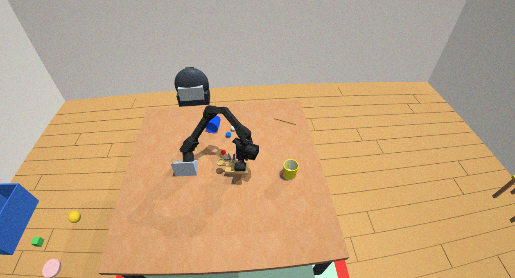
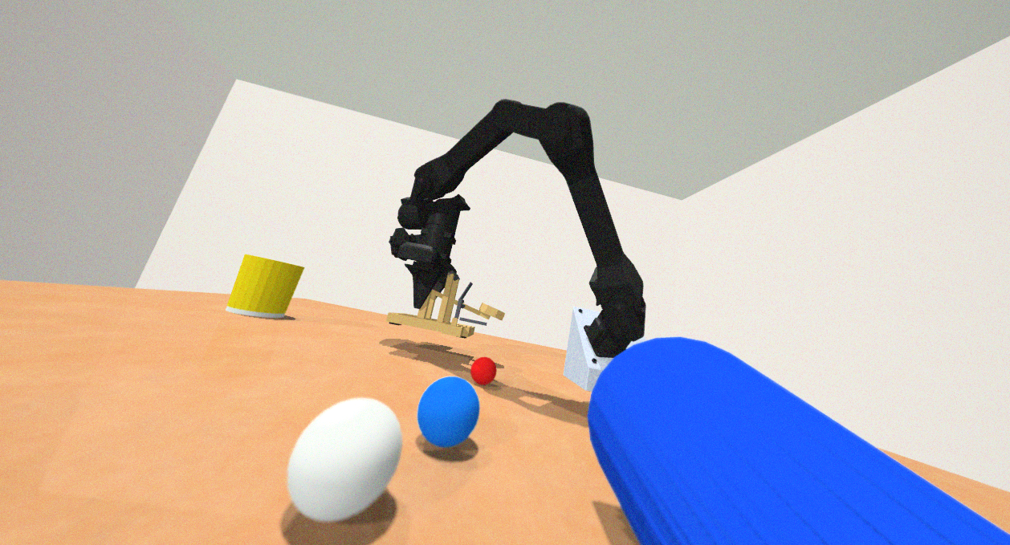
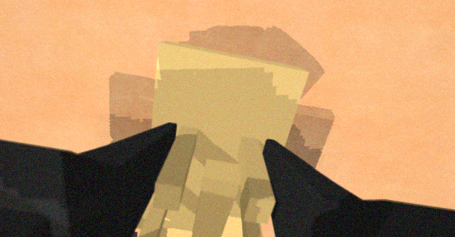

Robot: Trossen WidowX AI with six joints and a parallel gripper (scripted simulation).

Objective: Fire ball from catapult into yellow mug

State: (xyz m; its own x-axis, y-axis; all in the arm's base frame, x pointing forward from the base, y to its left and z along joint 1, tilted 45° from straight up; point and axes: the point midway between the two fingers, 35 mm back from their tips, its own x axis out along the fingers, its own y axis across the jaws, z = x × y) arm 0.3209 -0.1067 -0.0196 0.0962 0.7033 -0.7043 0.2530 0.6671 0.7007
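Right now the red ball is 18 cm to the left of my gripper tip, 10 cm behind it and 5 cm below it. Also, from my gripper tip: blue ball (33 cm to the left, 5 cm below, 5 cm behind); then wooden catapult (6 cm behind, 4 cm to the left, 2 cm above); then yellow mug (29 cm ahead, 8 cm to the right, 4 cm below).
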